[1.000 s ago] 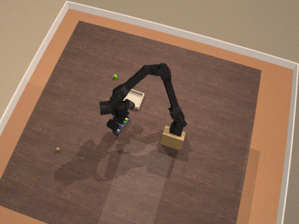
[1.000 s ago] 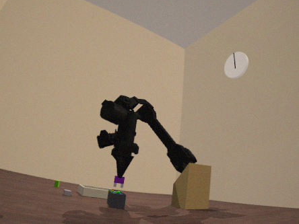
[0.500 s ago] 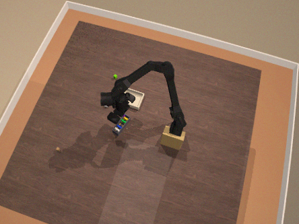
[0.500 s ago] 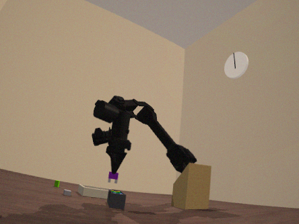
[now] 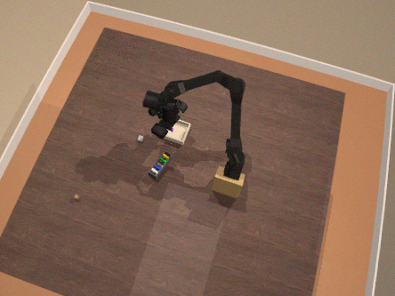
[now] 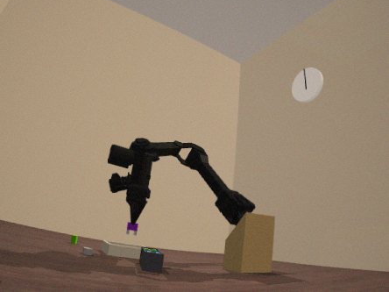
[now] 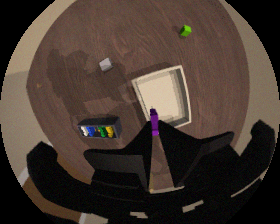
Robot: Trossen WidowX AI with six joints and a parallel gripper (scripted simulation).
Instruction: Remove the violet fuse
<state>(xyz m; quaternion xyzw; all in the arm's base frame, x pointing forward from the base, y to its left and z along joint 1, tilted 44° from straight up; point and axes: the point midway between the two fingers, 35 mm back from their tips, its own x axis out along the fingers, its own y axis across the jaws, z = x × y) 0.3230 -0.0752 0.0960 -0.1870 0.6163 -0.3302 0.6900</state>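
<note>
Now: the tray 90 mm below my gripper tip and 30 mm to the right of it. From my gripper tip the other things lie so: green cube (150 mm ahead, 140 mm to the right, 80 mm below); then violet fuse (10 mm below); then grey cube (120 mm ahead, 90 mm below, 60 mm to the left).
</note>
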